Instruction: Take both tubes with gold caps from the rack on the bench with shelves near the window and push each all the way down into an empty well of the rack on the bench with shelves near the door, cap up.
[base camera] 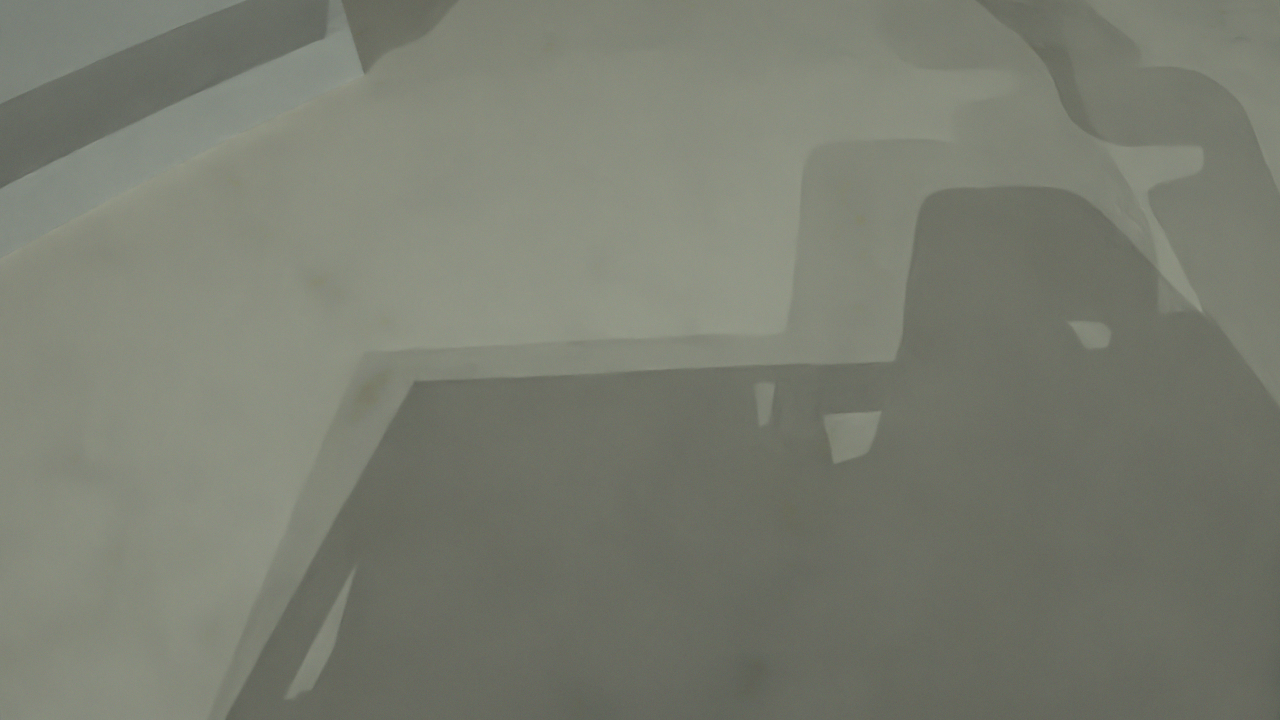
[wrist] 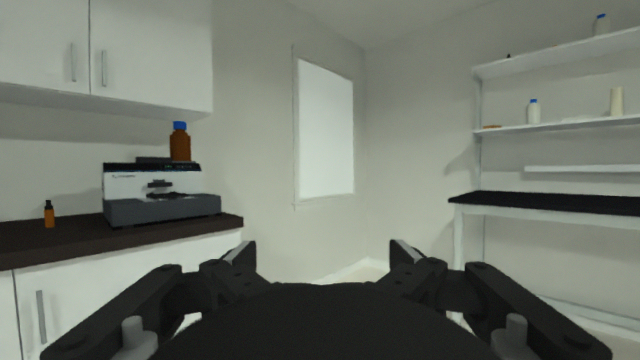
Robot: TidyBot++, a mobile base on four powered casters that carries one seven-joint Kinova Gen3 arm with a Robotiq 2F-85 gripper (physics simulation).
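Places are measured from the arm's base along level axes (x right, y ahead, z up), in centimetres.
Pixels of known places: gripper, fingertip midpoint: (wrist: 322, 254).
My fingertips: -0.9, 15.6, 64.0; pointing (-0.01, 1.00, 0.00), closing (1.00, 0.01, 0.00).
Behind a point stands the place of what it marks, as x, y, z.
My gripper (wrist: 322, 254) {-0.9, 15.6, 64.0} is open and empty in the wrist view, its two black fingers wide apart and pointing forward into the room. A bench with shelves (wrist: 550, 201) {119.4, 126.4, 51.7} stands at the right of the wrist view, with a black top and white legs; part of it is cut off by the view's right edge. A window (wrist: 326, 131) {1.8, 226.9, 105.3} is in the wall to the left of that bench. The racks and the tubes with gold caps do not show in either view.
A dark counter (wrist: 65, 239) {-71.8, 62.0, 51.3} at the left bears a grey and white instrument (wrist: 160, 207) {-57.9, 82.3, 57.1} with a brown bottle (wrist: 180, 145) {-65.0, 107.4, 81.3} on top, and a small amber bottle (wrist: 49, 216) {-93.1, 75.9, 55.1}. White wall cabinets (wrist: 150, 50) {-72.2, 98.9, 120.0} hang above. In the base camera view, shadows fall across the floor (base camera: 537, 223) {-11.3, 62.4, -39.7}.
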